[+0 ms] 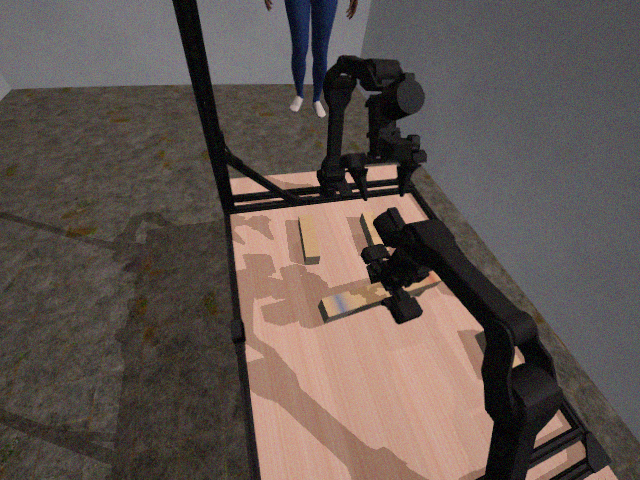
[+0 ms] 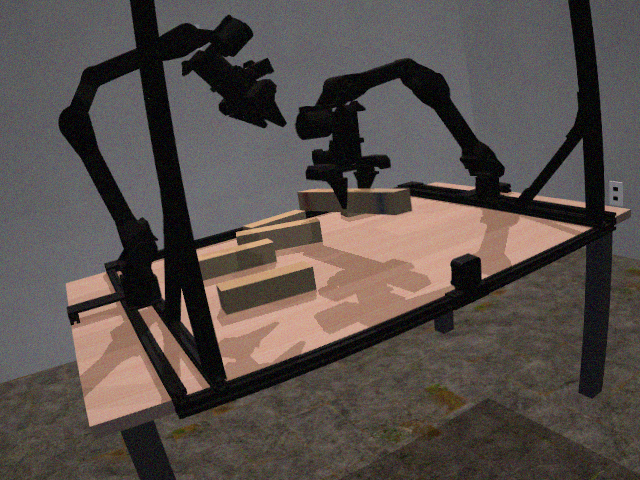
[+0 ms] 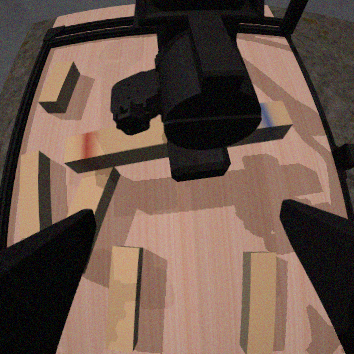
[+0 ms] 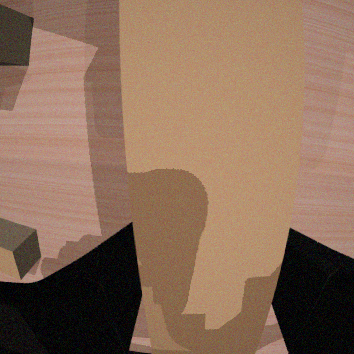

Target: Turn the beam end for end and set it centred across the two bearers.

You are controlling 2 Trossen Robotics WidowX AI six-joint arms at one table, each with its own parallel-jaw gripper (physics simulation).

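Pixels of known places: left gripper, between the fingertips: [image 1: 384,198] [image 2: 275,126] [image 3: 188,214]; right gripper, between the fingertips: [image 1: 378,295] [image 2: 353,207] [image 4: 201,222]; left arm's base, origin of its link: [image 1: 326,192] [image 2: 143,302]; right arm's base, origin of its link: [image 2: 488,197].
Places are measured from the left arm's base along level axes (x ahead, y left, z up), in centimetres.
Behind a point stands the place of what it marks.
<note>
The long wooden beam [image 1: 351,302] @(x 49.1, y -10.8, z 11.7 cm) [image 2: 385,200] @(x 46.6, y -15.1, z 10.5 cm) [image 3: 116,144] @(x 45.6, y 8.1, z 10.5 cm) [image 4: 211,105] @(x 47.0, y 3.2, z 10.8 cm) has a blue band near one end and a red band near the other. My right gripper [image 1: 390,290] [image 2: 353,192] [image 4: 201,222] @(x 47.4, y -1.9, z 7.5 cm) is shut on its middle and holds it level a little above the table. The two bearers [image 1: 310,235] @(x 21.3, y -12.3, z 2.5 cm) [image 1: 369,228] @(x 22.1, y 7.9, z 2.5 cm) [image 2: 266,286] @(x 20.1, y -14.8, z 1.2 cm) [image 2: 237,257] @(x 23.0, y 7.4, z 1.2 cm) [image 3: 124,298] @(x 23.4, y 9.0, z 2.5 cm) [image 3: 260,302] @(x 21.2, y -12.4, z 2.5 cm) lie parallel on the table, beyond the beam toward the left arm's base. My left gripper [image 1: 382,183] [image 2: 272,123] @(x 33.1, y -0.4, z 27.3 cm) [image 3: 188,214] @(x 33.1, y -0.4, z 27.3 cm) is open and empty, high above the bearers.
Spare wooden blocks [image 2: 280,233] @(x 36.5, y 14.0, z 1.9 cm) [image 3: 57,88] @(x 65.2, y 25.5, z 2.8 cm) [image 3: 29,193] @(x 41.1, y 27.6, z 2.5 cm) lie beside the bearers on one side. A black frame post [image 1: 199,95] @(x 3.2, y -37.0, z 37.2 cm) [image 2: 161,167] @(x 1.7, y -37.5, z 26.9 cm) rises at the table's corner. A small black clamp [image 2: 466,271] @(x 44.7, y -38.3, z 1.9 cm) sits on the table edge. A person [image 1: 310,48] stands behind the table.
</note>
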